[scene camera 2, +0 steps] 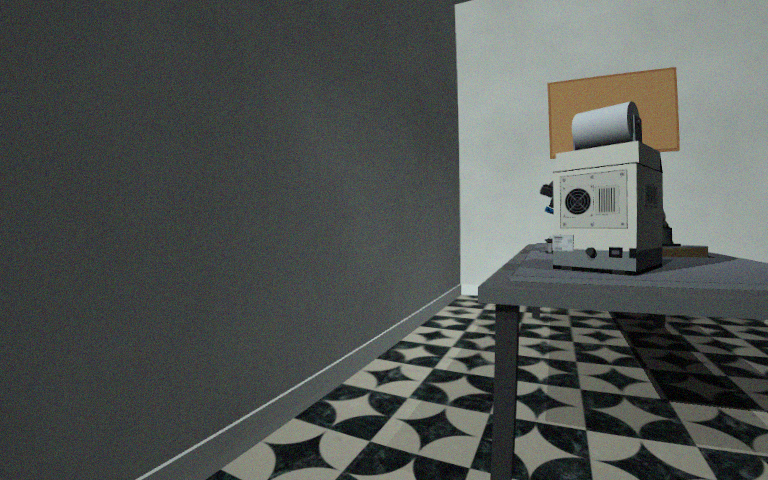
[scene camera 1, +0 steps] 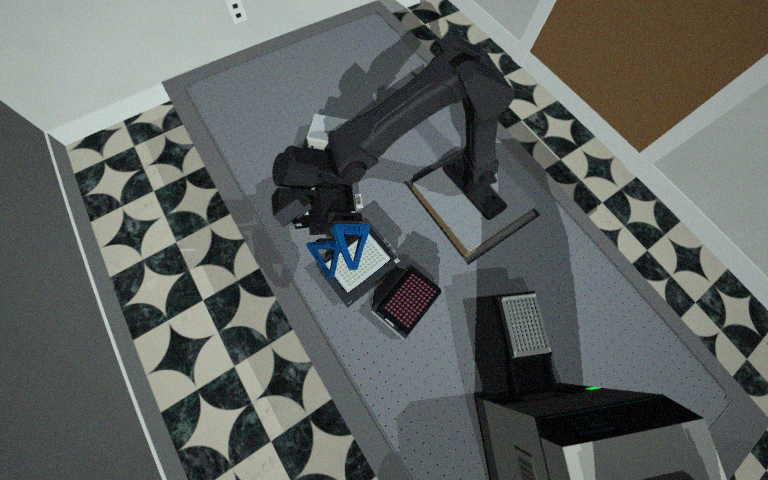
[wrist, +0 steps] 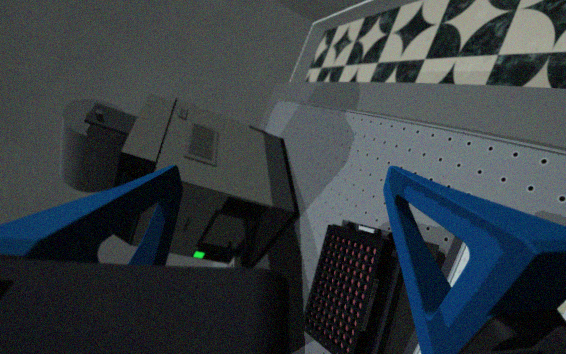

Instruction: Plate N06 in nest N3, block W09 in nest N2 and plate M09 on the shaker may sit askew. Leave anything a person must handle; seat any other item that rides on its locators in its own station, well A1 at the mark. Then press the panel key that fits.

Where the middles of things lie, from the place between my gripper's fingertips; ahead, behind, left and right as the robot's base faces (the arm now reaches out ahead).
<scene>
Now: hand 16 cm above the red-welled plate (scene camera 1: 414,295), 11 cm past it and 10 cm to the right of it. From my hand the other things lie so: grey-white plate (scene camera 1: 525,332) 28 cm to the left, 28 cm behind, 12 cm below.
</scene>
